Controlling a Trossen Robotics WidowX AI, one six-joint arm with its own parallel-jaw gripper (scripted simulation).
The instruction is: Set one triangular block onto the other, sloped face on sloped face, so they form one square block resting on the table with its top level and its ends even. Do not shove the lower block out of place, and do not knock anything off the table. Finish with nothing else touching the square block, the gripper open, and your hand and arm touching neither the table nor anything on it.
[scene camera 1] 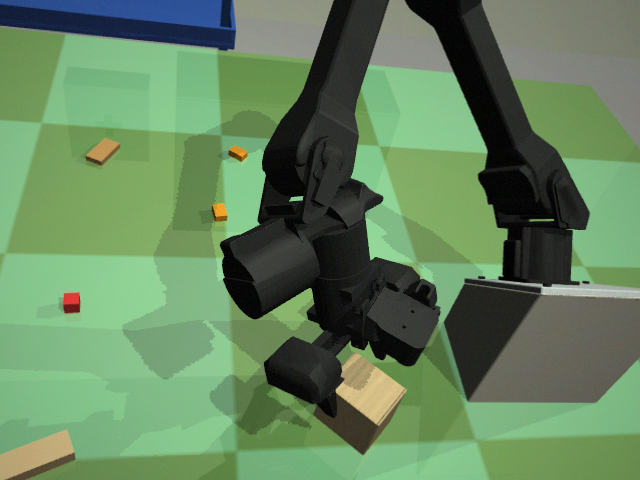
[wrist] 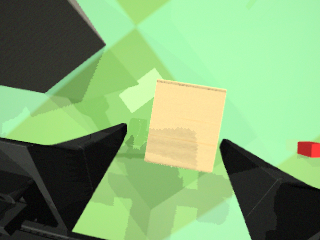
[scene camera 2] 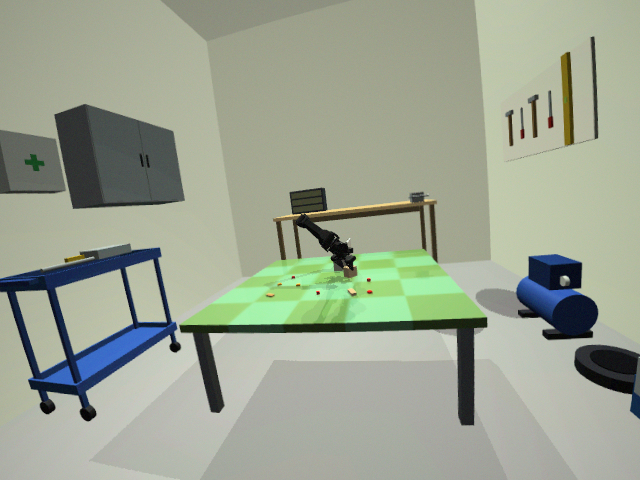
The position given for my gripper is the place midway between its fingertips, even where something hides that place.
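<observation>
Nothing is held by my gripper point(scene camera 1: 356, 385), which is open. The wrist view gives me a sight of my gripper point(wrist: 173, 135) as well. There is also a triangular block point(scene camera 1: 365, 395) in the scene.
</observation>
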